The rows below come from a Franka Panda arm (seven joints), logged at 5 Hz.
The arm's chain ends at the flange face. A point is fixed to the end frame.
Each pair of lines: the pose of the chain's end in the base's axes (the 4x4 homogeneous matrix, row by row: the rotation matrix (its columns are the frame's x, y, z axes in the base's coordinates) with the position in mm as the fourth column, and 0 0 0 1 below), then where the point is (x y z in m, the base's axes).
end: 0.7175, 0.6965, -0.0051, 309.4; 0.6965, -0.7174, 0.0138, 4.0; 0.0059, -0.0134, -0.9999, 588.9; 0, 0, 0, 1
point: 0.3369 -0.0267 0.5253
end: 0.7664, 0.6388, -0.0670, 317.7; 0.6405, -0.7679, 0.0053, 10.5; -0.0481, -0.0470, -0.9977, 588.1; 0, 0, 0, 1
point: 0.3388 -0.0227 0.5234
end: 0.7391, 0.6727, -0.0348, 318.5; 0.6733, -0.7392, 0.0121, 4.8; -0.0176, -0.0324, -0.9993, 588.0; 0, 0, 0, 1
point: 0.3431 -0.0268 0.5237
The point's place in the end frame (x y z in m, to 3 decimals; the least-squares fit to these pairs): -0.002 0.042 0.063
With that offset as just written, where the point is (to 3 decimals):
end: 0.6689, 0.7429, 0.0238, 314.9; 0.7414, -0.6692, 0.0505, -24.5; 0.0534, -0.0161, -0.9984, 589.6; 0, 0, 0, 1
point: 0.346 -0.051 0.526
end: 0.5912, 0.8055, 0.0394, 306.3; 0.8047, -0.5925, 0.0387, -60.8; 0.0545, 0.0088, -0.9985, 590.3; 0, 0, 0, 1
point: 0.341 -0.085 0.528
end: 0.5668, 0.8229, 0.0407, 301.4; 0.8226, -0.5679, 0.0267, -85.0; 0.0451, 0.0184, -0.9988, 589.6; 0, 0, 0, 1
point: 0.337 -0.109 0.527
